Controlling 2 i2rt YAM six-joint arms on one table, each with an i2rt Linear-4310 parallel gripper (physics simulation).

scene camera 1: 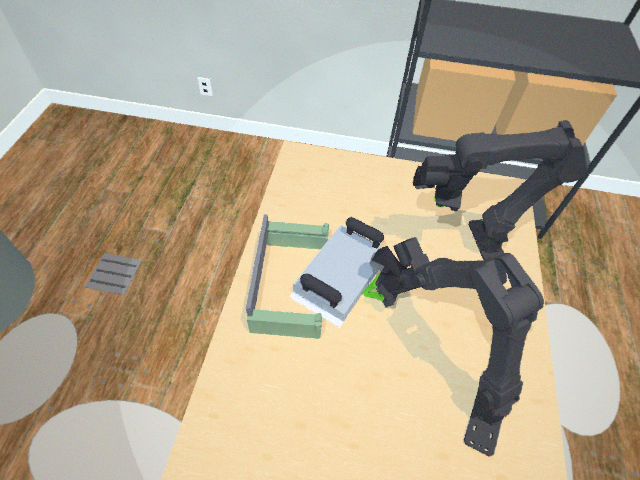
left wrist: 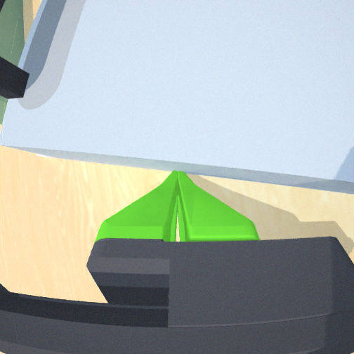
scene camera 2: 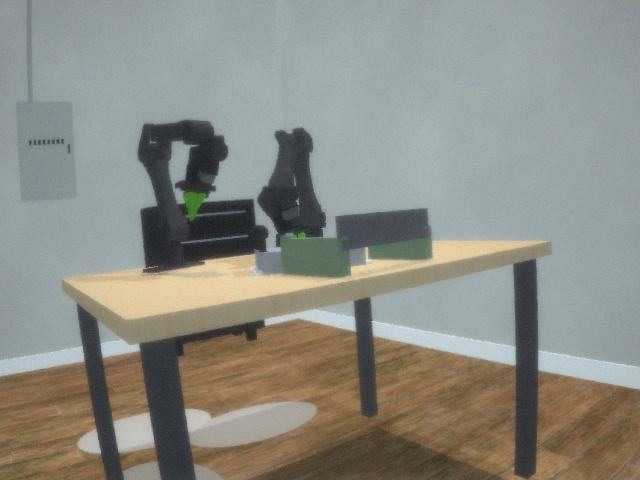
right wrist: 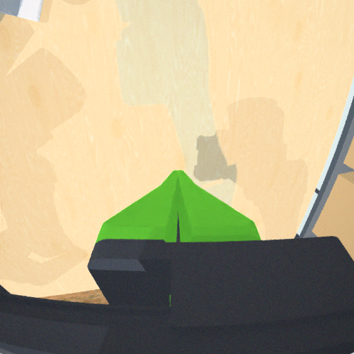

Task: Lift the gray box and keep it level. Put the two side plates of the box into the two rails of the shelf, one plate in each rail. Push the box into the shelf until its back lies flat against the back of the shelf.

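Pixels of known places: left gripper, between the fingertips: (scene camera 1: pixel 363 294); right gripper, between the fingertips: (scene camera 1: pixel 439 206) (scene camera 2: pixel 191 220); left arm's base, origin of its link: (scene camera 1: pixel 487 411); right arm's base, origin of its link: (scene camera 1: pixel 488 246) (scene camera 2: pixel 174 268).
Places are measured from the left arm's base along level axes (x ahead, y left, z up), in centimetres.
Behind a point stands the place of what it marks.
Observation:
The gray box (scene camera 1: pixel 338 269) {z 5.2, x 49.2, y -17.0 cm} with two black handles (scene camera 1: pixel 364 230) {z 11.0, x 47.0, y -29.1 cm} (scene camera 1: pixel 320 289) {z 11.1, x 49.5, y -5.7 cm} lies on the table, turned at an angle, its left end between the shelf's two green rails (scene camera 1: pixel 298 234) {z 6.4, x 64.7, y -21.8 cm} (scene camera 1: pixel 284 324) {z 7.2, x 54.0, y 5.8 cm}. The shelf's dark back plate (scene camera 1: pixel 256 263) {z 12.6, x 67.8, y -4.0 cm} stands at the left. My left gripper (scene camera 1: pixel 372 290) {z 0.4, x 40.1, y -15.8 cm} is shut and empty, low at the box's right edge. In the left wrist view its green fingertips (left wrist: pixel 177 172) meet the lower edge of the box (left wrist: pixel 211 81). My right gripper (scene camera 1: pixel 445 202) {z 14.2, x 30.5, y -45.3 cm} is shut and empty, held above the table's far right part; it also shows in the right wrist view (right wrist: pixel 178 172).
A dark metal rack with cardboard boxes (scene camera 1: pixel 511 98) stands behind the table's far right corner. In scene camera 2 the shelf (scene camera 2: pixel 356 242) {z 6.7, x 73.2, y -15.5 cm} hides most of the box (scene camera 2: pixel 269 262) {z 2.8, x 55.7, y -30.3 cm}, and a black slatted piece (scene camera 2: pixel 216 230) stands behind the arms.

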